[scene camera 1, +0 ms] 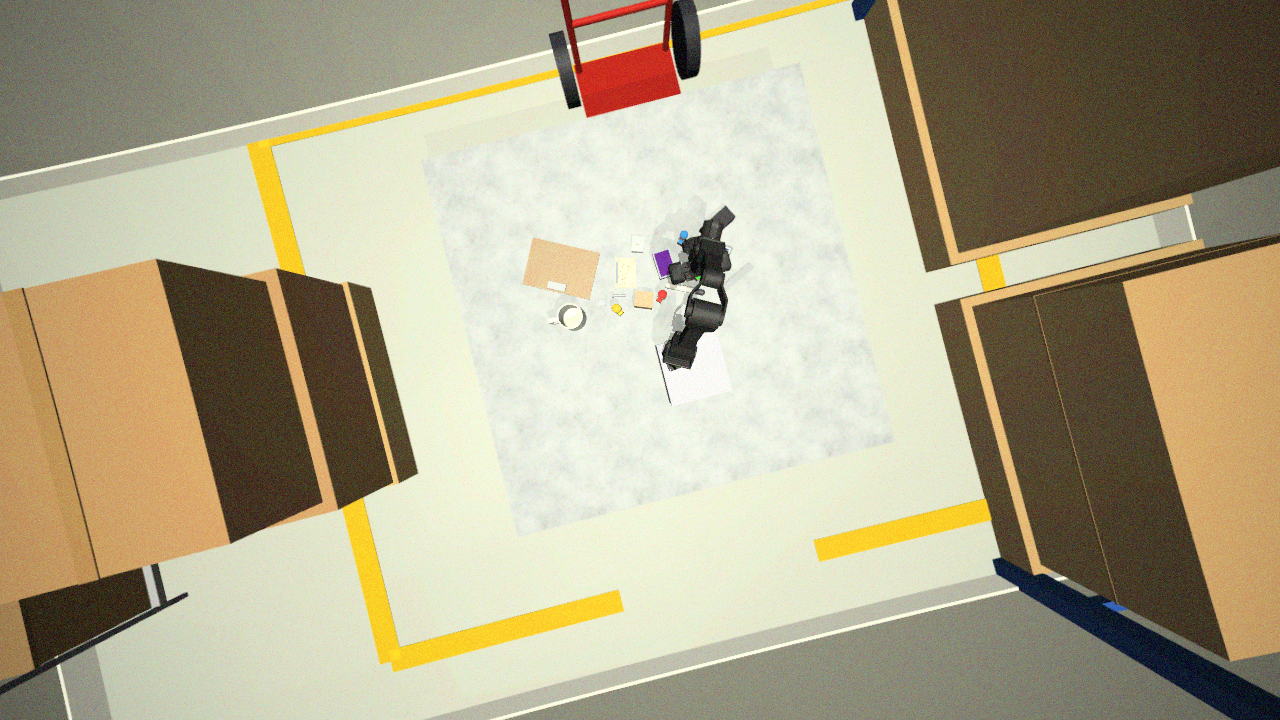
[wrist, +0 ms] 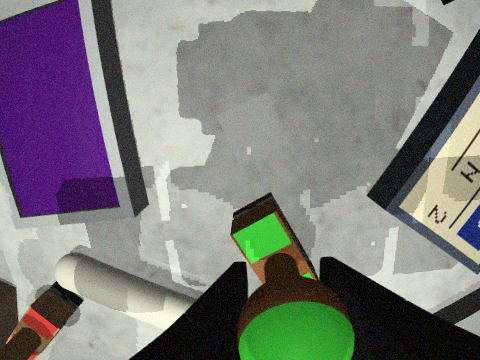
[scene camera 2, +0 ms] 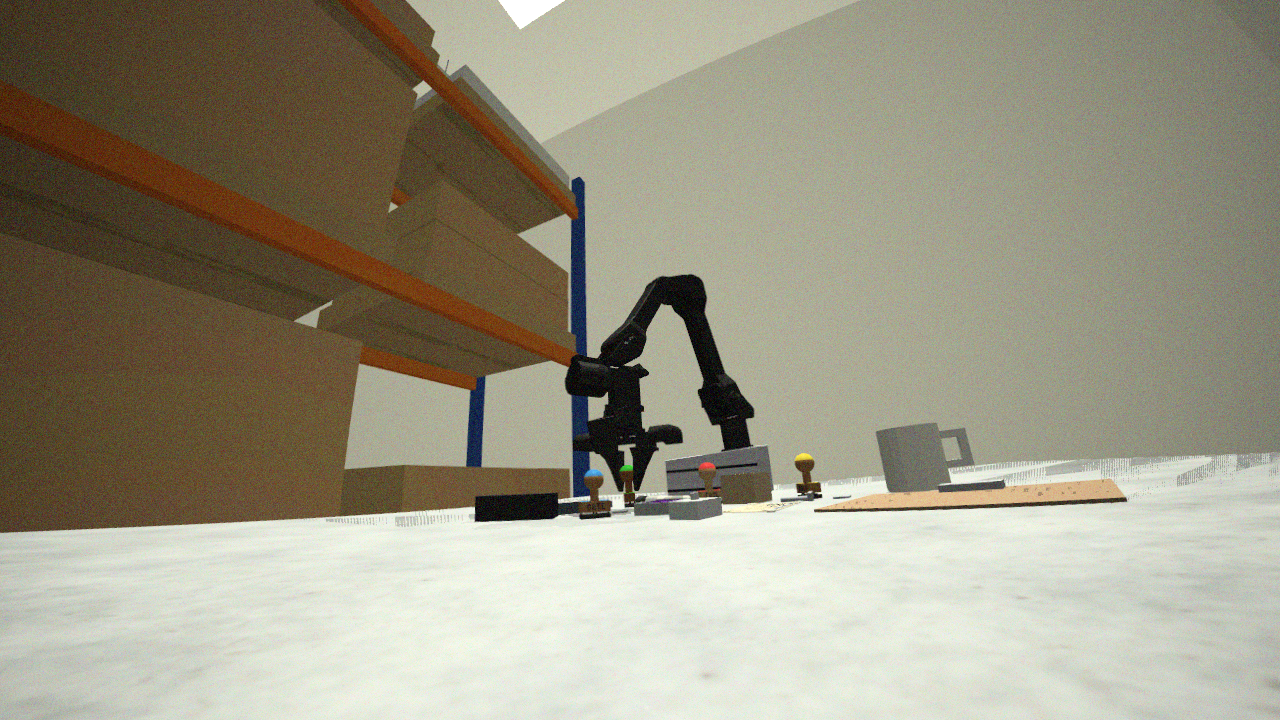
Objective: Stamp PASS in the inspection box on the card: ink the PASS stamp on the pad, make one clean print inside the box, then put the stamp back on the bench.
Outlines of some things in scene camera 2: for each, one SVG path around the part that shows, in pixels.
My gripper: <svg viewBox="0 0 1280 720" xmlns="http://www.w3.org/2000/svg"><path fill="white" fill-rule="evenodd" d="M611 398L608 400L608 404L605 405L603 418L586 422L589 433L576 435L573 440L573 451L600 454L610 469L618 492L622 492L624 481L620 479L619 471L624 466L624 451L618 450L618 445L635 443L635 447L629 448L633 457L634 491L639 491L654 451L659 450L657 442L663 441L665 444L683 443L683 434L680 428L669 424L651 426L648 432L645 432L645 429L642 428L641 412L644 412L644 406L641 405L641 399L632 396Z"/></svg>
A blue-knobbed stamp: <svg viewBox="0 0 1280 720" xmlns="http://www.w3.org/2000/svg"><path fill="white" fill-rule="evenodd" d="M591 470L584 477L584 483L590 489L590 501L578 502L579 512L581 512L579 518L581 520L602 517L611 518L611 500L599 500L599 488L604 483L603 476L598 470Z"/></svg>
